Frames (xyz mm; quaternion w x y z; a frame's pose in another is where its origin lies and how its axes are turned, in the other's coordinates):
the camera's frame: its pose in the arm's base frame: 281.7 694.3 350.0 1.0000 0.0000 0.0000 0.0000
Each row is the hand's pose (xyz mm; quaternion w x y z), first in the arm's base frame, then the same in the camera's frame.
Working: the arm's base frame: its pose in the camera's frame: -281.7 -694.3 -350.0 1.0000 0.0000 0.0000 0.0000

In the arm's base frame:
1: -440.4 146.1 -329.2 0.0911 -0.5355 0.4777 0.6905
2: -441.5 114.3 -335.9 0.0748 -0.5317 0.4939 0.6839
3: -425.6 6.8 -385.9 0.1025 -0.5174 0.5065 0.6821
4: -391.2 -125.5 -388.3 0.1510 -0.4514 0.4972 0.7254
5: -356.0 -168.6 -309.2 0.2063 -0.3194 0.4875 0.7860
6: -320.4 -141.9 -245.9 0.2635 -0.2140 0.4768 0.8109
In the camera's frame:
1: -722.1 -548.2 -679.2 0.0911 -0.5355 0.4777 0.6905
2: -723.2 -580.0 -685.9 0.0748 -0.5317 0.4939 0.6839
3: -707.3 -687.5 -735.9 0.1025 -0.5174 0.5065 0.6821
4: -672.9 -819.8 -738.3 0.1510 -0.4514 0.4972 0.7254
5: -637.7 -862.9 -659.2 0.2063 -0.3194 0.4875 0.7860
6: -602.1 -836.2 -595.9 0.2635 -0.2140 0.4768 0.8108

